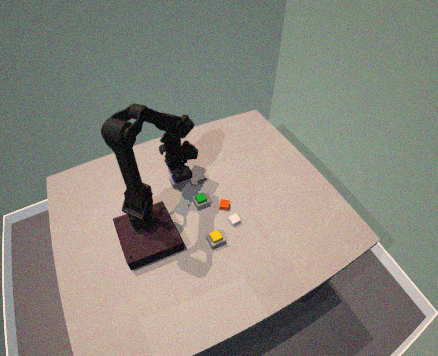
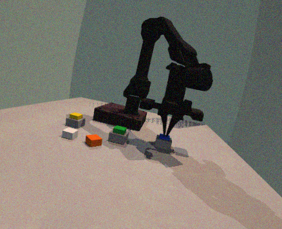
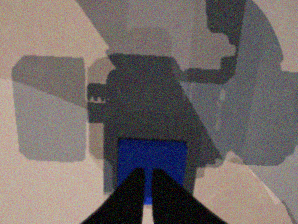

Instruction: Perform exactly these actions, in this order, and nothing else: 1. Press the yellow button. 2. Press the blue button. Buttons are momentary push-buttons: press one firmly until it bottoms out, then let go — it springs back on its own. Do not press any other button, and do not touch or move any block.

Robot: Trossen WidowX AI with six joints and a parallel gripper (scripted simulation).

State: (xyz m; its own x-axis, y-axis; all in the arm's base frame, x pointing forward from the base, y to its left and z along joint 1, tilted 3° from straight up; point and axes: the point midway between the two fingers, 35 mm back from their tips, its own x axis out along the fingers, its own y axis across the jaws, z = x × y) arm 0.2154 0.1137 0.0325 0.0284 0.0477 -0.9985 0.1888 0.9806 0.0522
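Now: gripper tip 1 cm above the blue button. From my gripper tip the other things lie so: green button (1 cm ahead, 14 cm to the right); then orange block (7 cm ahead, 20 cm to the right, 2 cm below); then white block (6 cm ahead, 27 cm to the right, 2 cm below).
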